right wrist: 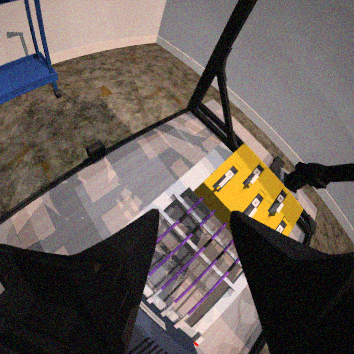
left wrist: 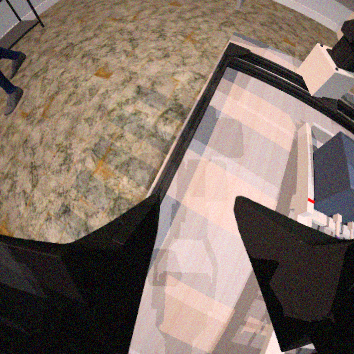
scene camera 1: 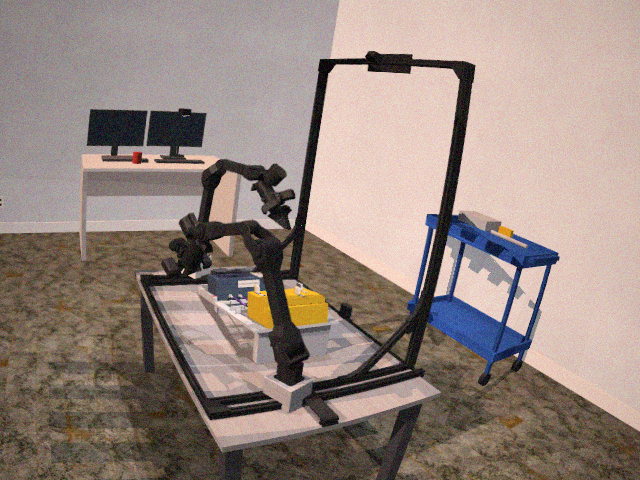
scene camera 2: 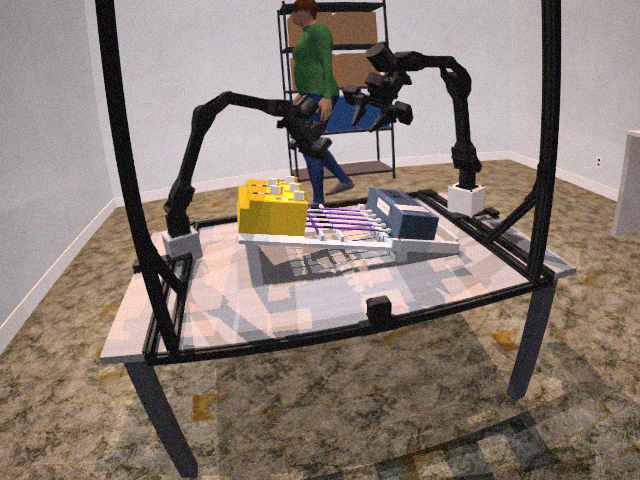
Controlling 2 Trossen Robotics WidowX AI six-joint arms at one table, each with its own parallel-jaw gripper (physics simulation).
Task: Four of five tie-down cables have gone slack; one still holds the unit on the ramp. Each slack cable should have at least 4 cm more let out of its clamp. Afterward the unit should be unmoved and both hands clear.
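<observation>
A navy unit [scene camera 1: 222, 285] [scene camera 2: 416, 224] [left wrist: 335, 170] [right wrist: 155, 335] rests on the pale ramp [scene camera 1: 315, 341] [scene camera 2: 279, 240] [left wrist: 304, 175]. Purple cables [scene camera 2: 351, 228] [right wrist: 204, 272] run from it to the yellow clamp block [scene camera 1: 310, 312] [scene camera 2: 273, 217] [right wrist: 239, 162], with clamps on its top. Cable slack is too fine to tell. A red mark [left wrist: 311, 200] [right wrist: 195, 343] shows beside the unit. My left gripper [scene camera 1: 181, 268] [scene camera 2: 317, 147] [left wrist: 197, 201] is open and empty, above and beyond the ramp in scene camera 2. My right gripper [scene camera 1: 281, 219] [scene camera 2: 364, 125] [right wrist: 194, 216] is open and empty, high over the ramp.
A black frame [scene camera 1: 454, 155] [scene camera 2: 549, 103] rises from the table, and a black box [scene camera 2: 378, 310] [right wrist: 96, 148] sits on its edge rail. A blue cart [scene camera 1: 537, 255] stands beside the table. A person [scene camera 2: 314, 56] stands behind it, before a shelf rack [scene camera 2: 281, 56].
</observation>
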